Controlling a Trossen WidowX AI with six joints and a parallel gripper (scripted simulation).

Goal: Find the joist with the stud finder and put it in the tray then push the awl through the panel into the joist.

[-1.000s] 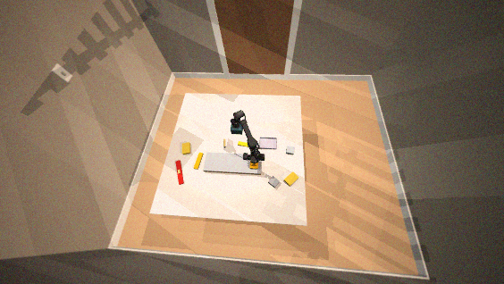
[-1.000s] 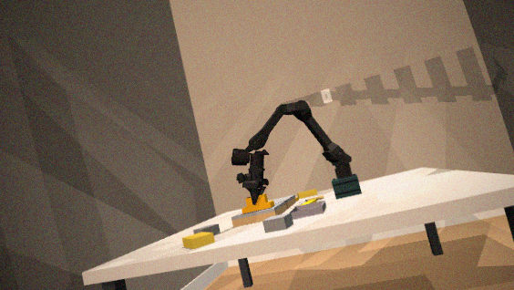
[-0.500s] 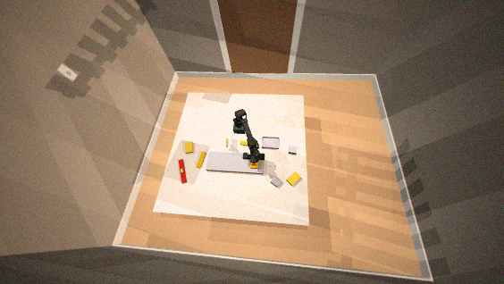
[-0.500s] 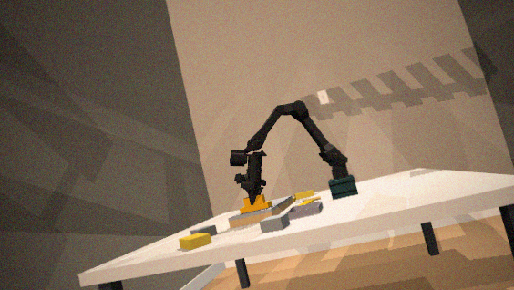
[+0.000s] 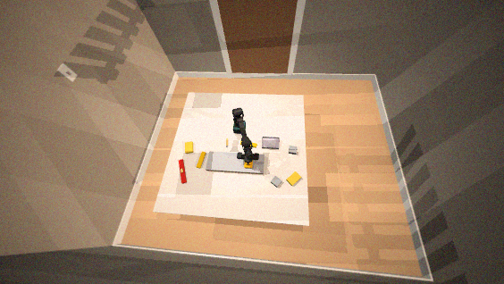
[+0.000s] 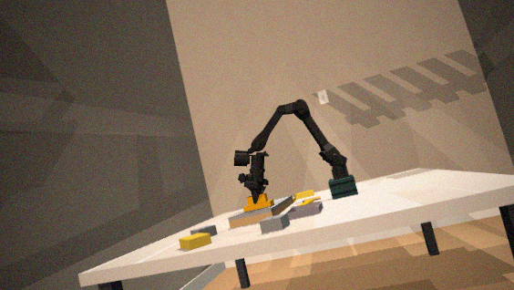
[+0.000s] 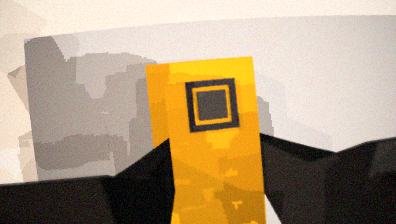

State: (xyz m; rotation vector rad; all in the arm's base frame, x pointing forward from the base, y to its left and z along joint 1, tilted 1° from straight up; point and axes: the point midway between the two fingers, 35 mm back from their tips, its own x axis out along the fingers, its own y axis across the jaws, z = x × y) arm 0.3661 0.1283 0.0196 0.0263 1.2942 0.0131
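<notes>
Now: the grey tray 22 cm behind my gripper tip, 19 cm to the left of it and 5 cm below it. The rest, counted from my gripper tip: stud finder 2 cm above, 1 cm ahead; red bar 61 cm to the right, 10 cm ahead, 5 cm below; awl 23 cm to the right, 18 cm behind, 6 cm below.
</notes>
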